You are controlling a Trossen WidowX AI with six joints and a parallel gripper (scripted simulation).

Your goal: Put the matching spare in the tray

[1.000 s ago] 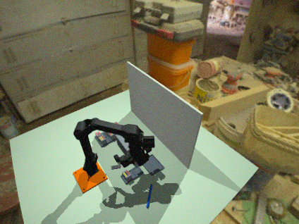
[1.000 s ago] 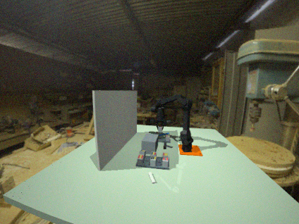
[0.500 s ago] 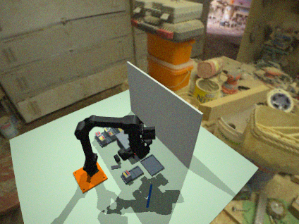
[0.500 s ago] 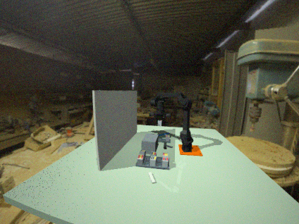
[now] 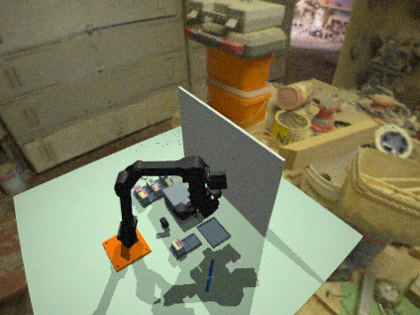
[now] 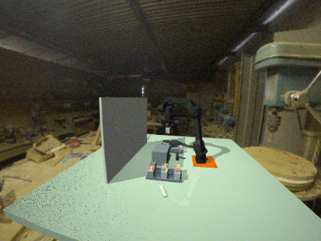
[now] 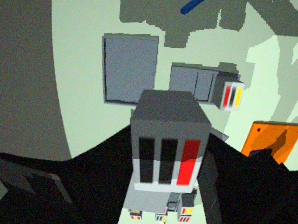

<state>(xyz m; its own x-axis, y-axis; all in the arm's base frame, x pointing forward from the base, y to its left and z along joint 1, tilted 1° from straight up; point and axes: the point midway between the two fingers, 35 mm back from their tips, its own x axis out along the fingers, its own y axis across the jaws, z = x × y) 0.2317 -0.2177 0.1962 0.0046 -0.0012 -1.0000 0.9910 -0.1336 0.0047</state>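
Right now my gripper tip is 60 mm short of the grey tray, 20 mm to the left of it and 170 mm above it. Round my gripper tip: blue pen (100 mm behind, 150 mm to the right, 170 mm below); then grey spare (20 mm above); then tall grey panel (270 mm ahead, 140 mm to the left, 50 mm above).
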